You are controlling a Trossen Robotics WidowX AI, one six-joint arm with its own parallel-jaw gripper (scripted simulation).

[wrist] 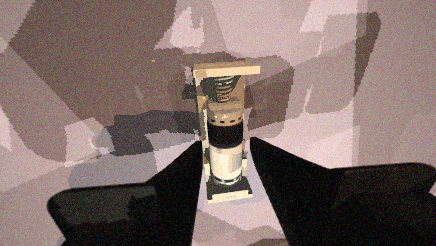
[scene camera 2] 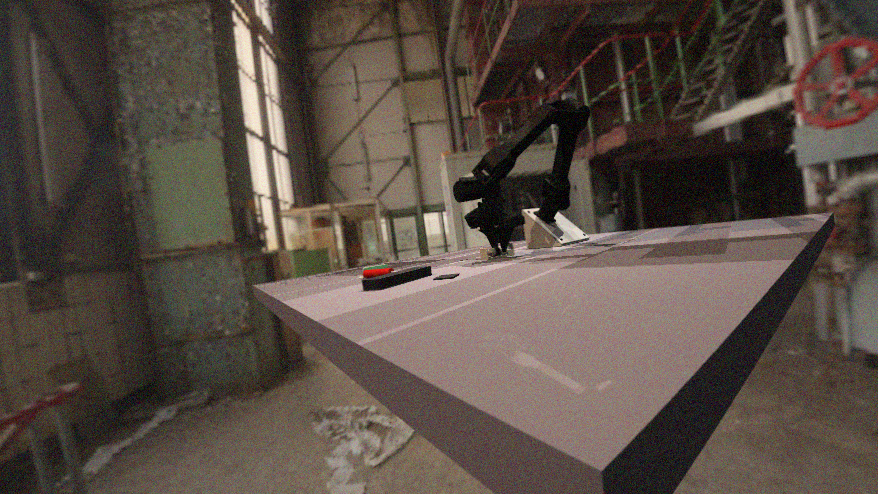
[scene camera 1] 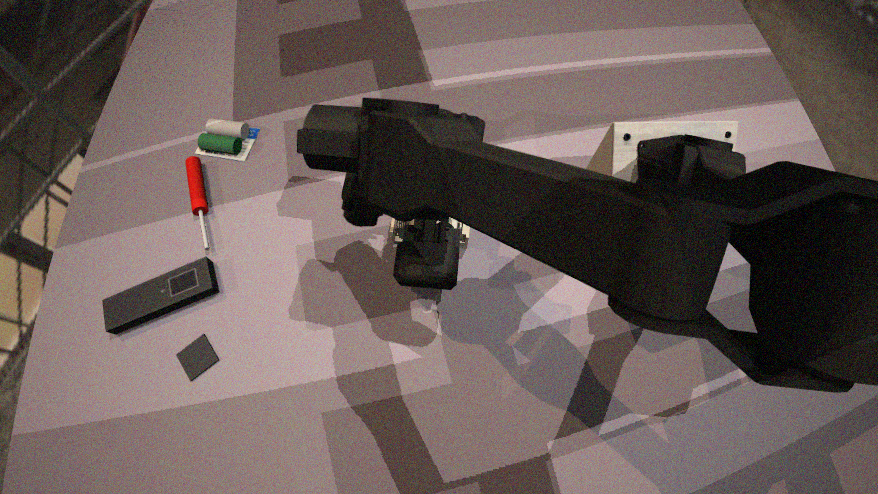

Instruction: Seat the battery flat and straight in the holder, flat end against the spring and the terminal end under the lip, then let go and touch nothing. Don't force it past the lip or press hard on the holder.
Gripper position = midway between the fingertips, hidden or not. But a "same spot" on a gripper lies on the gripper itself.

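My gripper is visible in the wrist view and in scene camera 2, where (wrist: 305, 196) and (scene camera 2: 489, 231) are the same spot on it. My gripper appears in scene camera 1 (438, 228) too.
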